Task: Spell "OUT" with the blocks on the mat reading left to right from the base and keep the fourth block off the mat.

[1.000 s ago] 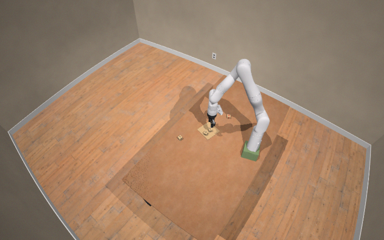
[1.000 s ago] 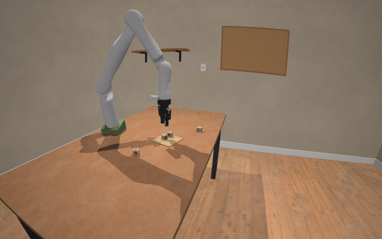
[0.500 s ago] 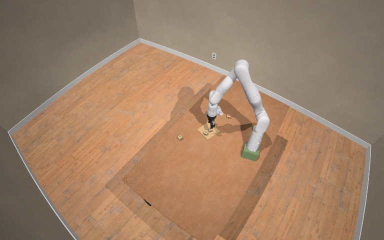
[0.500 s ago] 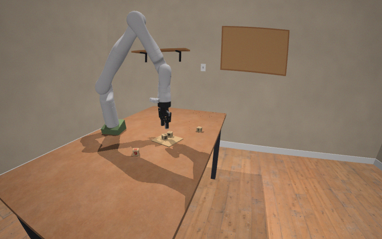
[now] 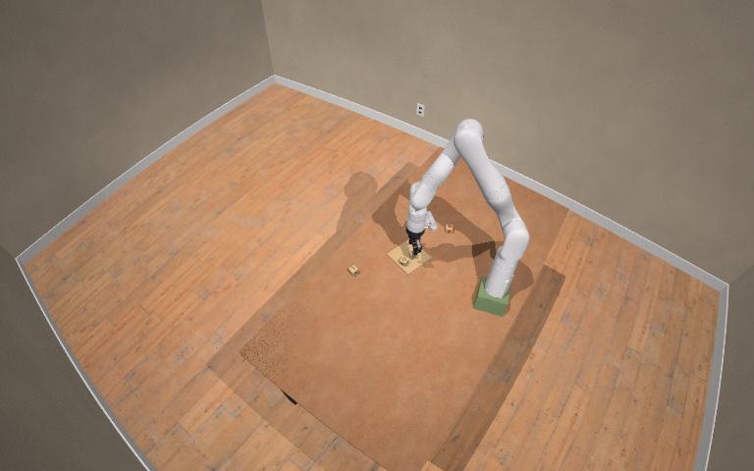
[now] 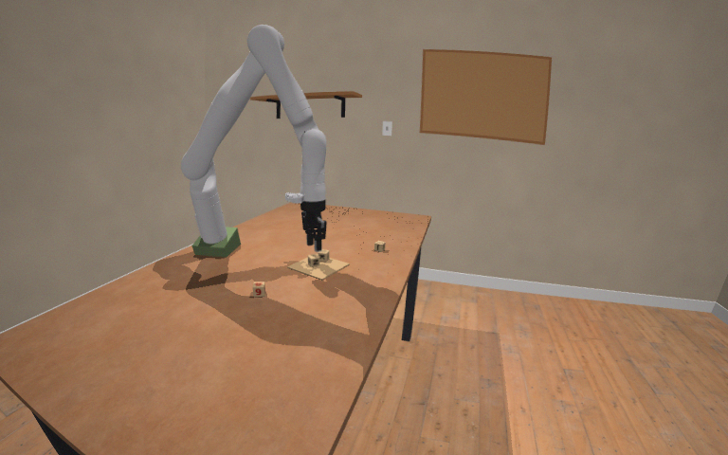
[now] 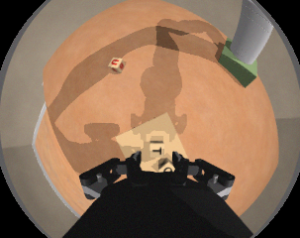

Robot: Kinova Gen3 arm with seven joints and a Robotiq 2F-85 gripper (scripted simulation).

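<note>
The tan mat lies 10 mm ahead of my hand and 70 mm below it. From my hand the other things lie so: letter block 10 mm ahead, 50 mm to the left, 60 mm below.
</note>
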